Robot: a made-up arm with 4 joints.
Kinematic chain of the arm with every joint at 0, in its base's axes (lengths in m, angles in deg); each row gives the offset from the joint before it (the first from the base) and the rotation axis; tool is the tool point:
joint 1: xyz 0 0 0.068 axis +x
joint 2: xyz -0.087 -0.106 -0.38 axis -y
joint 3: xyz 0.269 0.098 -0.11 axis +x
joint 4: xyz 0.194 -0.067 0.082 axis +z
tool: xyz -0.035 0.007 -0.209
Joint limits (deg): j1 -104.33..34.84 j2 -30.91..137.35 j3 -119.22..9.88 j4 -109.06..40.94
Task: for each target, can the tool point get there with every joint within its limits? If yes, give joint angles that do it. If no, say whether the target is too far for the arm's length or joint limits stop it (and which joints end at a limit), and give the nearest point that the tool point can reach.
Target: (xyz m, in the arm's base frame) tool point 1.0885 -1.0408 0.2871
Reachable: no: too far | nearest point 0.3783 -0.6368 0.2021 | short by 0.821 m
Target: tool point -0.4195 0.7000 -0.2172
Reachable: no: joint limits stop it (at a limit: joint 1, joint 3, joint 4) | nearest point -0.2391 0.1374 0.0555 | short by 0.651 m
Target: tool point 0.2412 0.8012 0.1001
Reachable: no: joint limits stop it (at a limit: joint 1, joint 4) | nearest point 0.0590 0.1446 0.1058 | short by 0.681 m
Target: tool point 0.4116 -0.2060 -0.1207
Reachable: yes | joints -28.58 37.46 -25.28 -83.81
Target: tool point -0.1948 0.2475 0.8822
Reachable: no: joint limits stop it (at a limit: joint 4) | nearest point -0.1443 0.0524 0.2405 | short by 0.673 m
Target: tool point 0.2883 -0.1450 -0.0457
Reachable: yes | joints -6.34 41.94 -94.88 -51.84
